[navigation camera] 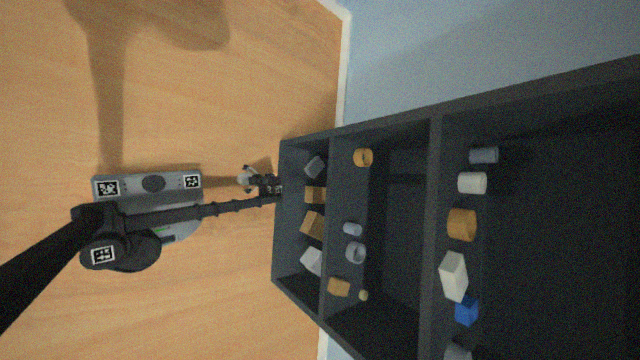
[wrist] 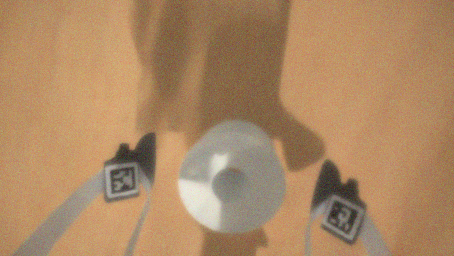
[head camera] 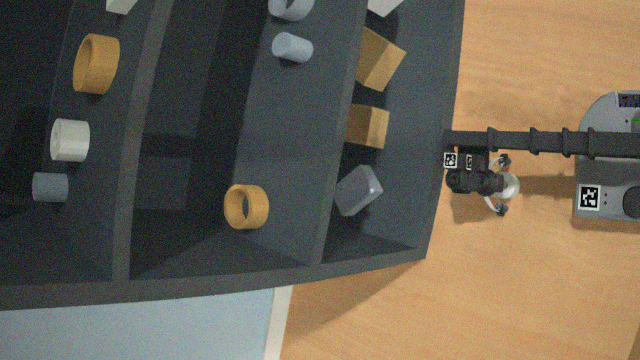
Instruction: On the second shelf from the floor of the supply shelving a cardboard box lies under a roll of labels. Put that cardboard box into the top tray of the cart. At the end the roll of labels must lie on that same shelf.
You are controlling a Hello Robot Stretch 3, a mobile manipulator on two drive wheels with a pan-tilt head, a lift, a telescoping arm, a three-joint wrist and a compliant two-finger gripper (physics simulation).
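Places are measured from the robot's base along level axes (x right, y down, z ahead), in centimetres.
Pixels of known places: gripper, fingertip midpoint: (navigation camera: pixel 245 179) (wrist: pixel 235 165) (head camera: pixel 505 185); robot's base, link origin: (navigation camera: pixel 153 182) (head camera: pixel 634 200).
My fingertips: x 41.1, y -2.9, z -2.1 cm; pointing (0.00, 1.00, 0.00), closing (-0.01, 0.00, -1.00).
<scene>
For each thing: its top centre in the pictures, then the offset to it from my fingertips.
- white roll with a centre hole, top centre: (wrist: pixel 230 186) (head camera: pixel 503 185) (navigation camera: pixel 246 179) dx -0.4, dy -3.1, dz +0.1 cm
- tan box, top centre: (navigation camera: pixel 342 289) dx +20.9, dy -55.4, dz -50.7 cm
- orange ring, top centre: (head camera: pixel 237 206) (navigation camera: pixel 367 157) dx +42.0, dy -55.4, dz +8.7 cm
- grey-blue cylinder, top centre: (head camera: pixel 281 44) (navigation camera: pixel 358 230) dx +30.7, dy -57.4, dz -25.3 cm
- grey ring, top centre: (navigation camera: pixel 359 253) dx +33.7, dy -55.2, dz -38.4 cm
A white roll with a centre hole (head camera: pixel 511 186) (navigation camera: pixel 243 179) (wrist: pixel 255 200), seemingly the roll of labels, is on the wooden floor in front of the shelving. My gripper (head camera: pixel 503 184) (navigation camera: pixel 247 179) (wrist: pixel 235 165) is open around it; in the wrist view a gap shows between the roll and each fingertip. The supply shelving (head camera: pixel 121 235) (navigation camera: pixel 437 200) stands with its lowest shelf nearest the floor. On the second shelf a tan box (navigation camera: pixel 338 287), perhaps the cardboard box, lies near the far end, with no roll on it. The cart does not show in these views.
The second shelf also holds an orange ring (head camera: pixel 257 207) (navigation camera: pixel 367 157), a grey-blue cylinder (head camera: pixel 295 48) (navigation camera: pixel 352 229) and a grey ring (navigation camera: pixel 362 254). Boxes lie on the lowest shelf. My base (head camera: pixel 595 172) (navigation camera: pixel 150 200) stands beside the shelving. A blue wall (navigation camera: pixel 425 60) adjoins its end.
</scene>
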